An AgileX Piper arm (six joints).
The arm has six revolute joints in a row. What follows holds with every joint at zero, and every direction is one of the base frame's. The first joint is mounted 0.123 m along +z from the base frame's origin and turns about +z. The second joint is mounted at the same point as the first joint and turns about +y. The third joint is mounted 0.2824 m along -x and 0.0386 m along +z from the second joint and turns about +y. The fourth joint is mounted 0.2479 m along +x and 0.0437 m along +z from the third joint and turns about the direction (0.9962, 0, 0.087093). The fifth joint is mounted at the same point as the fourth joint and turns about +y. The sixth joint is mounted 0.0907 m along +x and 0.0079 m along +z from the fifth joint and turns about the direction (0.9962, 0, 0.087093). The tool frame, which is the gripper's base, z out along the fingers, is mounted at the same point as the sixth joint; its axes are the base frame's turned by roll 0, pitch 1.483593 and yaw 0 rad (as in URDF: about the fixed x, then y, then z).
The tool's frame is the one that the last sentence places.
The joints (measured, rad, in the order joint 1, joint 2, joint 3, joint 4, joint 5, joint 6), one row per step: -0.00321, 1.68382, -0.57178, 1.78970, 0.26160, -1.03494; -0.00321, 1.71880, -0.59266, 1.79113, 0.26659, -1.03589; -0.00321, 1.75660, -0.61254, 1.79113, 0.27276, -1.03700; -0.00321, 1.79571, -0.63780, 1.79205, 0.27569, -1.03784; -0.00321, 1.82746, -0.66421, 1.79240, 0.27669, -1.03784; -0.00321, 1.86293, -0.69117, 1.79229, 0.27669, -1.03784; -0.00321, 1.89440, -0.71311, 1.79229, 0.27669, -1.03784; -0.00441, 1.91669, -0.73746, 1.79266, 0.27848, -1.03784; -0.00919, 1.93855, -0.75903, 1.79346, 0.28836, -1.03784; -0.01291, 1.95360, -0.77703, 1.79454, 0.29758, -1.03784
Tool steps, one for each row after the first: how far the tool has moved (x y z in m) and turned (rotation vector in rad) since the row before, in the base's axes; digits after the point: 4 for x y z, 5 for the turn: 0.0058, 0.0004, -0.0052, 0.00444, 0.01276, 0.00203; 0.0053, 0.0005, -0.0065, 0.00468, 0.01627, 0.00390; 0.0066, 0.0002, -0.0062, 0.00255, 0.01298, 0.00127; 0.0069, 0.0001, -0.0043, 0.00104, 0.00512, 0.00016; 0.0068, 0.0000, -0.0056, -0.00002, 0.00851, 0.00010; 0.0054, 0.0000, -0.0056, 0.00003, 0.00953, 0.00000; 0.0063, -0.0002, -0.0025, 0.00171, -0.00246, -0.00073; 0.0056, -0.0007, -0.0027, 0.00891, -0.00195, -0.00105; 0.0047, -0.0005, -0.0013, 0.00842, -0.00508, -0.00053
